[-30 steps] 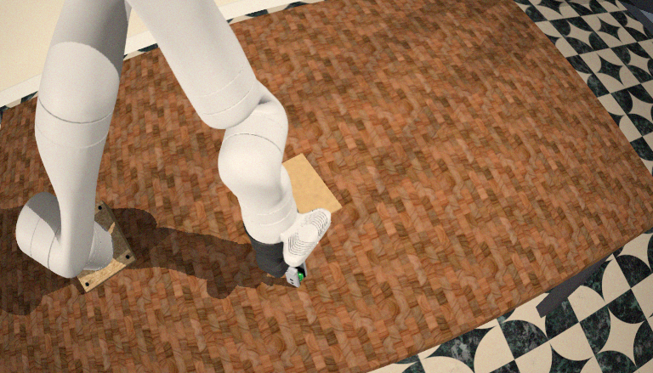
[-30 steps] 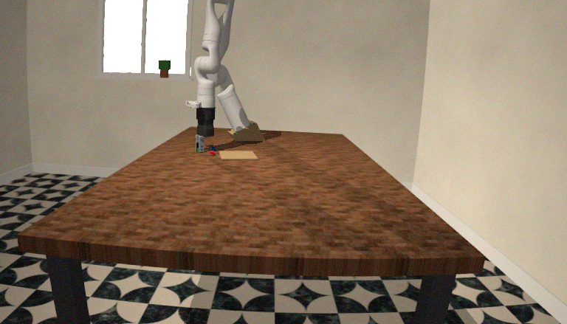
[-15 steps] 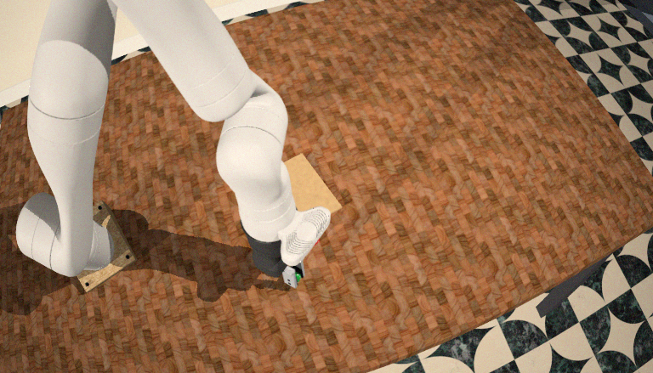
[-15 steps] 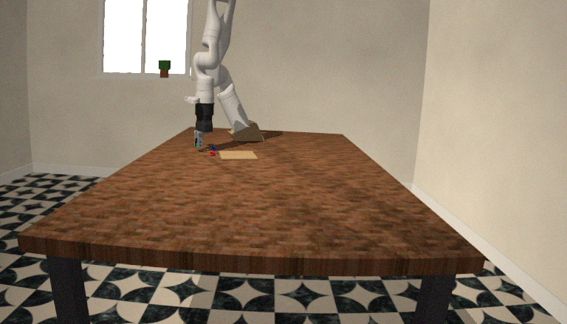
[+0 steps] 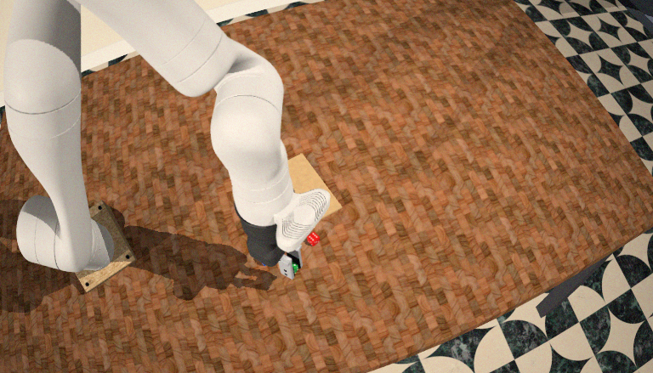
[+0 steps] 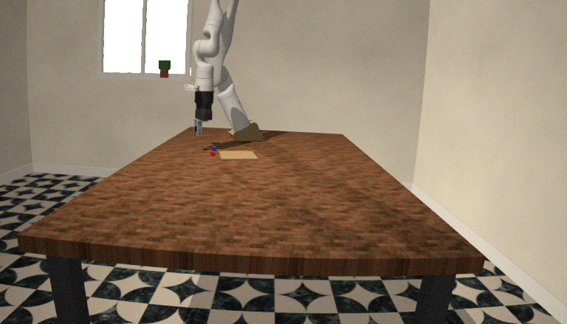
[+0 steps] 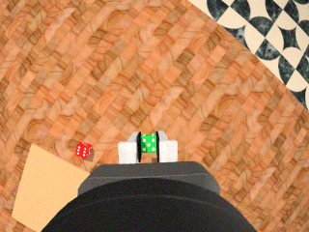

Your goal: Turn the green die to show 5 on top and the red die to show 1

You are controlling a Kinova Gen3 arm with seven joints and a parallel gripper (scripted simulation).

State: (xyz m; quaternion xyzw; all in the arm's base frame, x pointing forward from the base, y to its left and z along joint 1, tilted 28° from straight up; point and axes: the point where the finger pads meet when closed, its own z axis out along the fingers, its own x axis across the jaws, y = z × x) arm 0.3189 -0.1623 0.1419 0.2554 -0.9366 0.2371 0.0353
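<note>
My hand is 16 cm to the right of the tan mat, 8 cm above it and 7 cm short of it. Also, from my hand: green die: 1 cm below; then red die: 8 cm below, 7 cm ahead, 6 cm to the left; then blue die: 8 cm below, 7 cm to the left, 2 cm behind.
</note>
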